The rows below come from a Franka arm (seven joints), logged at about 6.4 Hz.
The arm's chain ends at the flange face. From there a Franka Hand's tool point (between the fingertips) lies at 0.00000 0.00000 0.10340 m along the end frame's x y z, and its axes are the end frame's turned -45 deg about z.
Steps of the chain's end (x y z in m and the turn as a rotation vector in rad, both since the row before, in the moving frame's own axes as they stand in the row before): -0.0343 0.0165 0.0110 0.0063 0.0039 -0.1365; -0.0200 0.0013 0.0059 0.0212 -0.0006 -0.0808
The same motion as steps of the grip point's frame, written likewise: -0.0352 -0.0128 0.0110 0.0017 0.0072 -0.1365; -0.0136 -0.0149 0.0059 0.0154 0.0146 -0.0808
